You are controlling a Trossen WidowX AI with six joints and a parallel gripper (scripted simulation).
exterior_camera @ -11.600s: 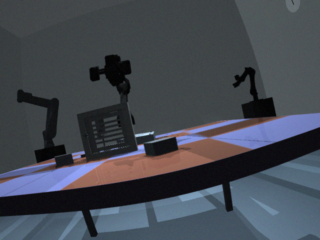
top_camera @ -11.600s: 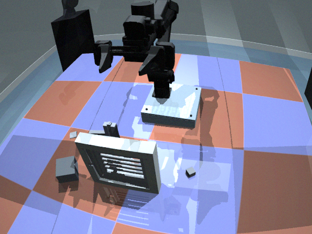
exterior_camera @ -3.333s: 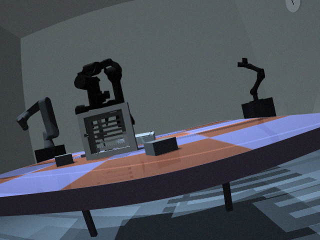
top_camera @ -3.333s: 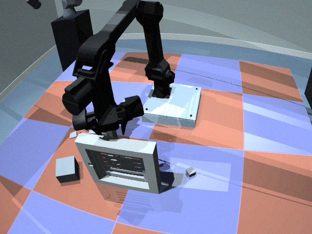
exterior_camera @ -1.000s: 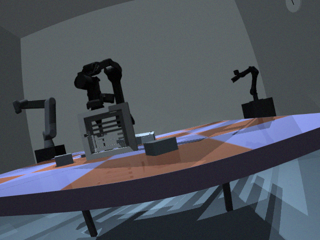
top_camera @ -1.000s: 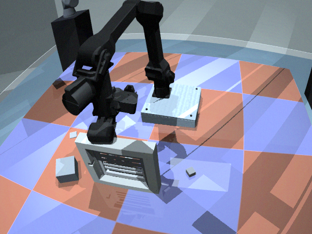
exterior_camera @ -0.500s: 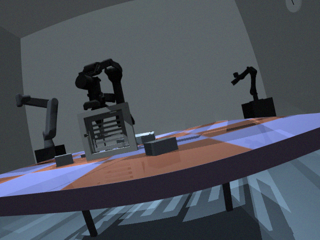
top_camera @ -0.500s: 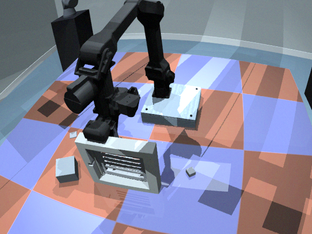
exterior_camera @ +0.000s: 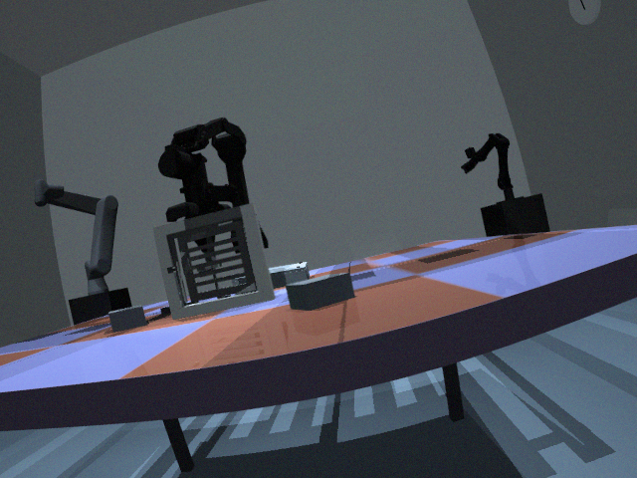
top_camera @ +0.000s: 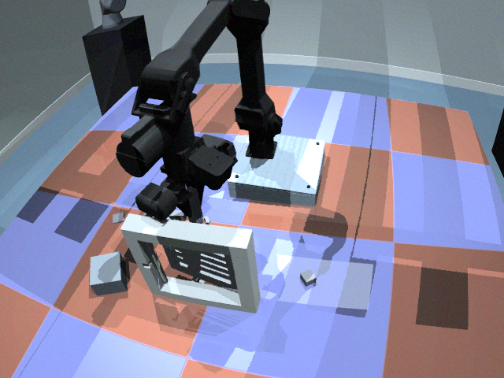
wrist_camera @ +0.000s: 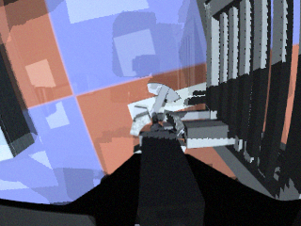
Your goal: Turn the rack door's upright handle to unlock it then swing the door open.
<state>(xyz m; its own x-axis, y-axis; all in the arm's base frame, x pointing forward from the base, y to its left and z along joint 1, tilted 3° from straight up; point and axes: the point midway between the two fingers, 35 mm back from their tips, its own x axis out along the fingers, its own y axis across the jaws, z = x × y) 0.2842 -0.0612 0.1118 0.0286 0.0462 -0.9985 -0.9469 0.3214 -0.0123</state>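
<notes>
Right now my gripper tip is 3 cm short of the small cube, 20 cm to the right of it and 11 cm above it. Round my gripper tip: small flat tile (6 cm behind, 24 cm to the right, 12 cm below).
</notes>
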